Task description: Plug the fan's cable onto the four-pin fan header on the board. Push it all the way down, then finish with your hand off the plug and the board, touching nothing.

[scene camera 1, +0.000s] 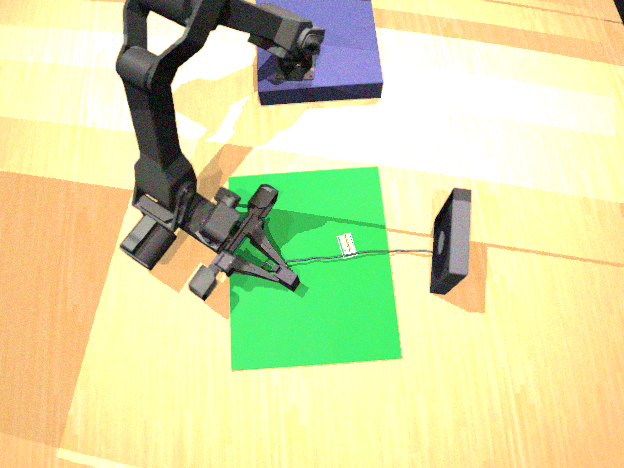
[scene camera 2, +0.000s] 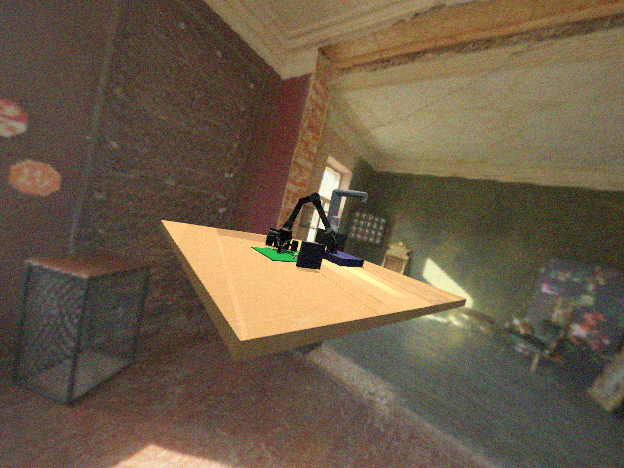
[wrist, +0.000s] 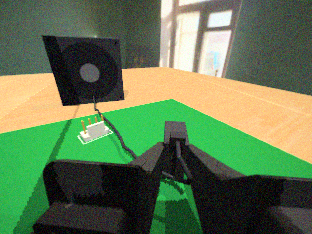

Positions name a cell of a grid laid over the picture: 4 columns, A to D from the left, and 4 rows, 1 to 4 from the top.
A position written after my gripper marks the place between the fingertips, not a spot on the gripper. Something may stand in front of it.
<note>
I see my gripper (scene camera 1: B3), a dark plug (wrist: C3) and a black fan (scene camera 1: C3).
My gripper shows as well in the wrist view (wrist: C3). The black fan also shows in the wrist view (wrist: B2).
</note>
